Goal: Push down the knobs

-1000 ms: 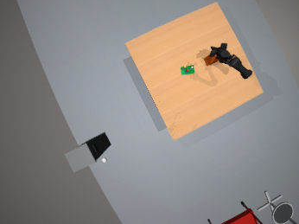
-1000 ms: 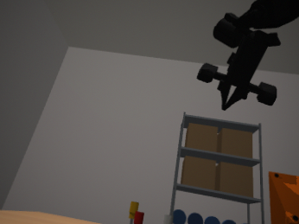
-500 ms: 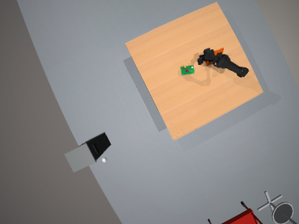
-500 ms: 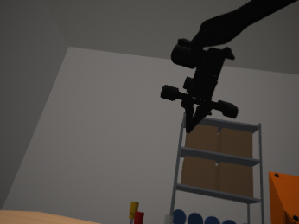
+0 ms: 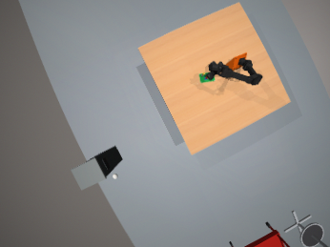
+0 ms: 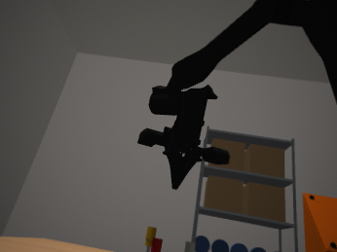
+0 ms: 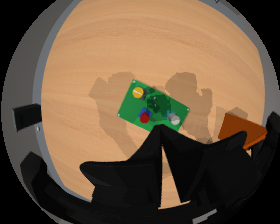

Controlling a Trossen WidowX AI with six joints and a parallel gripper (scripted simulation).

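Now: the red knob 110 mm below my gripper tip, 20 mm to the left of it and 10 mm ahead of it. Also, from my gripper tip: yellow knob 90 mm below, 40 mm ahead, 30 mm to the right.
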